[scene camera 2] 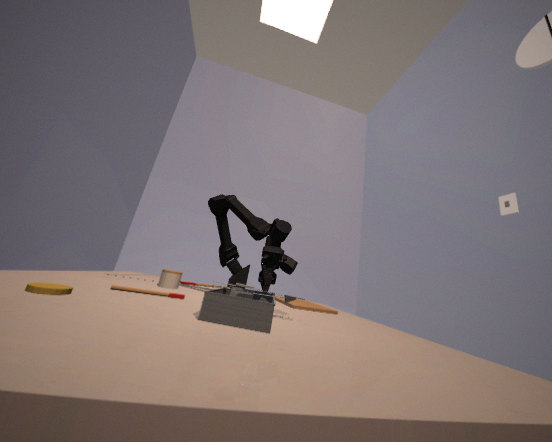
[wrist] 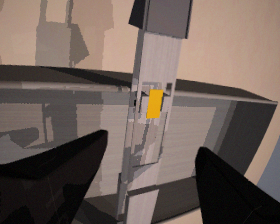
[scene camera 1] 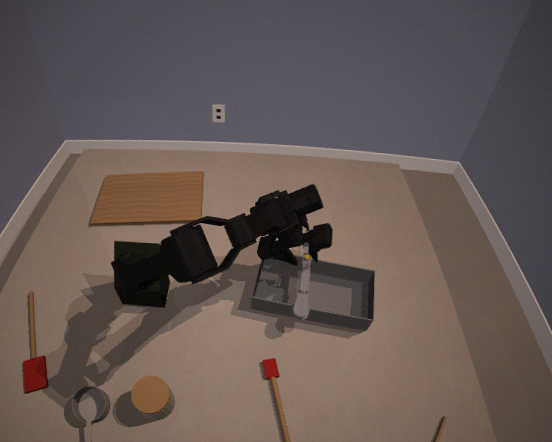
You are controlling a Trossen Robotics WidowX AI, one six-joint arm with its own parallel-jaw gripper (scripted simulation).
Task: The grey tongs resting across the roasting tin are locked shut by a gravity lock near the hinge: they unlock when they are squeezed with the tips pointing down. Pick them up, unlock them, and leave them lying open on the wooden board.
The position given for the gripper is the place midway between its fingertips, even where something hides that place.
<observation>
In view: the gripper [scene camera 1: 306, 262], a wooden board [scene camera 1: 159, 197] and a grey roasting tin [scene camera 1: 338, 294].
The gripper also shows in scene camera 2 [scene camera 2: 265, 290] and in the wrist view [wrist: 152, 145]. The grey roasting tin shows as well in scene camera 2 [scene camera 2: 255, 312] and in the wrist view [wrist: 53, 105].
</observation>
